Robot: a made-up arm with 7 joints. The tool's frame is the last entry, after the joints. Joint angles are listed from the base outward. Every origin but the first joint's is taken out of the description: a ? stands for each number. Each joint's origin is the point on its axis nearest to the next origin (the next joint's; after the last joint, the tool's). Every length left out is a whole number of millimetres.
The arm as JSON. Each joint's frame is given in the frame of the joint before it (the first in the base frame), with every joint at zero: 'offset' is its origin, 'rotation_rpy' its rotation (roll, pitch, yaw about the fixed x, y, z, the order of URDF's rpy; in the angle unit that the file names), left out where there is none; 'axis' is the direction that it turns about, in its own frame. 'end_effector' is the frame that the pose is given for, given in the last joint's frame.
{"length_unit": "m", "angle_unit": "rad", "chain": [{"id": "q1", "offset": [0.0, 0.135, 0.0], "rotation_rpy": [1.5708, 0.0, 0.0], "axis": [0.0, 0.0, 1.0]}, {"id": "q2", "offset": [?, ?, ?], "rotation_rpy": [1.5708, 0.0, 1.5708], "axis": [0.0, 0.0, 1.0]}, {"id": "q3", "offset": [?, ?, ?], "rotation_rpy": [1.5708, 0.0, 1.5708], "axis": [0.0, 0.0, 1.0]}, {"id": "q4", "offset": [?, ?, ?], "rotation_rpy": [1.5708, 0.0, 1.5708], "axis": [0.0, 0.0, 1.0]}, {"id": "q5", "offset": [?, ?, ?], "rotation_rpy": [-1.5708, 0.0, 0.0], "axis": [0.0, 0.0, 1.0]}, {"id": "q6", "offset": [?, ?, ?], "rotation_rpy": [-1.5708, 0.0, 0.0], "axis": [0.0, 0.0, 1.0]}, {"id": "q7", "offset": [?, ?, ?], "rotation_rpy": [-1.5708, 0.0, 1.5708], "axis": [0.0, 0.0, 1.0]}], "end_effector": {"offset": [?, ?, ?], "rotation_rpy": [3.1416, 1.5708, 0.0]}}
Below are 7 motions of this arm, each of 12 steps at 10 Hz.
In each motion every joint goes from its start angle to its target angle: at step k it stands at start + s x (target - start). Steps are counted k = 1, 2, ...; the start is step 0. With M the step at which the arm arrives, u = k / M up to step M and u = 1 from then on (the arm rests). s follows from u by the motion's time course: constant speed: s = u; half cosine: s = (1 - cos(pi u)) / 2; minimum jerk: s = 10 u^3 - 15 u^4 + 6 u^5.
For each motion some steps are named. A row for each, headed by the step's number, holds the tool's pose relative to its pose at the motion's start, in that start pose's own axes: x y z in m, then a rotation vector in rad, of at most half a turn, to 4 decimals.
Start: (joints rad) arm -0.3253 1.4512 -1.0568 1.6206 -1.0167 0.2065 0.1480
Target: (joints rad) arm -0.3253 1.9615 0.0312 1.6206 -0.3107 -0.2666 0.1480
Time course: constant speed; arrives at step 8
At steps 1, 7, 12:
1: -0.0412 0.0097 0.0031 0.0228 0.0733 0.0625
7: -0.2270 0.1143 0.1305 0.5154 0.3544 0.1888
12: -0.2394 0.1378 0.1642 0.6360 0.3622 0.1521

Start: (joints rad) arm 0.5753 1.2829 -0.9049 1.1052 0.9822 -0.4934 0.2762
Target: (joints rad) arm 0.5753 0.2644 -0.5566 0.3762 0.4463 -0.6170 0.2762
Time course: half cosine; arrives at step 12
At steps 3, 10, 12:
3: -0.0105 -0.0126 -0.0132 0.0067 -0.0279 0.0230
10: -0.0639 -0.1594 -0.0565 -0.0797 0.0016 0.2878
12: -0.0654 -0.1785 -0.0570 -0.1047 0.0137 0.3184

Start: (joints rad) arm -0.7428 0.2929 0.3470 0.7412 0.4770 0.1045 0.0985
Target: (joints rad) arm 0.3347 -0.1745 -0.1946 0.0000 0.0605 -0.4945 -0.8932
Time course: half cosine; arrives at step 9
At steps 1, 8, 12:
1: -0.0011 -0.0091 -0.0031 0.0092 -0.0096 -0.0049
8: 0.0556 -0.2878 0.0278 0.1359 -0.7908 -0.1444
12: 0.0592 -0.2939 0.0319 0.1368 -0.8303 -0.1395

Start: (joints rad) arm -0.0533 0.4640 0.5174 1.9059 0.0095 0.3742 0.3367
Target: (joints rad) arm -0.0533 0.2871 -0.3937 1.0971 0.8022 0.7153 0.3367
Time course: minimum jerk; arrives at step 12
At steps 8, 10, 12:
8: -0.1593 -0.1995 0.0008 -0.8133 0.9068 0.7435
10: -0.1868 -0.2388 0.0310 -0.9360 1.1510 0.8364
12: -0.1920 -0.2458 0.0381 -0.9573 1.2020 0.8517

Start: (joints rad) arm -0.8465 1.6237 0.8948 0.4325 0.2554 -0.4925 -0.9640
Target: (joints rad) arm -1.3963 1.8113 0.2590 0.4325 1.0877 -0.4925 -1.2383
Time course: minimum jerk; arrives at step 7
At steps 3, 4, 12:
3: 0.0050 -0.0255 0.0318 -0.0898 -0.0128 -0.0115
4: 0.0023 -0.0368 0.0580 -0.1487 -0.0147 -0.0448
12: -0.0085 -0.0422 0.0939 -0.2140 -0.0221 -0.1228

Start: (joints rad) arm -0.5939 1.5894 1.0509 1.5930 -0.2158 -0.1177 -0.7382
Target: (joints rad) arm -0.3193 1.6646 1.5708 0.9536 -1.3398 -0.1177 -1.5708
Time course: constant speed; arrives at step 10
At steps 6, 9, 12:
6: -0.1045 0.1067 -0.0277 0.6305 -0.2214 -0.8089
9: -0.1456 0.1634 -0.0110 0.7766 -0.3576 -1.1578
12: -0.1573 0.1805 -0.0012 0.7977 -0.4048 -1.2586

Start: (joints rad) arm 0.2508 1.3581 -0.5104 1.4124 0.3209 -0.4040 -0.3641
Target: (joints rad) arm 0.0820 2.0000 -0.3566 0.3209 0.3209 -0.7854 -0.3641
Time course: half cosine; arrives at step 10
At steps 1, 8, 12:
1: -0.0070 0.0064 0.0022 0.0067 0.0157 -0.0244
8: -0.0349 0.3112 0.1365 0.3170 0.4001 -0.9435
12: -0.0114 0.3395 0.1524 0.3596 0.4209 -1.0439

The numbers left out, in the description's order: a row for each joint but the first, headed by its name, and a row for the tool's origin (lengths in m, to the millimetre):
q2: 0.0 0.0 0.0
q3: -0.132 0.0 0.0
q4: 0.0 0.0 0.0
q5: 0.0 -0.261 0.0
q6: 0.0 0.0 0.0
q7: 0.0 0.0 0.0
tool: 0.0 0.0 0.0

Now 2 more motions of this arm.
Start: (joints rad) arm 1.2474 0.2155 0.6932 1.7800 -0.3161 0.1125 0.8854
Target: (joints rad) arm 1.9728 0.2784 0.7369 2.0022 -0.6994 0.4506 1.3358
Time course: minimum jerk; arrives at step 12
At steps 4, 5, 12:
4: 0.0383 0.0182 0.0099 0.0215 -0.0475 -0.0469
5: 0.0619 0.0284 0.0207 0.0432 -0.0764 -0.0712
12: 0.1477 0.0544 0.1098 0.2070 -0.2255 -0.1022

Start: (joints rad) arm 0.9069 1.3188 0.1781 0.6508 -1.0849 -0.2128 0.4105
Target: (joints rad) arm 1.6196 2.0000 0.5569 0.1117 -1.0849 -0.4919 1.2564
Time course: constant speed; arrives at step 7
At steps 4, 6, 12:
4: -0.1784 -0.0071 0.1031 -0.2258 0.1790 0.5314
6: -0.2313 -0.0625 0.1648 -0.2969 0.1139 0.8389
12: -0.2453 -0.0990 0.1926 -0.3148 0.0439 0.9852

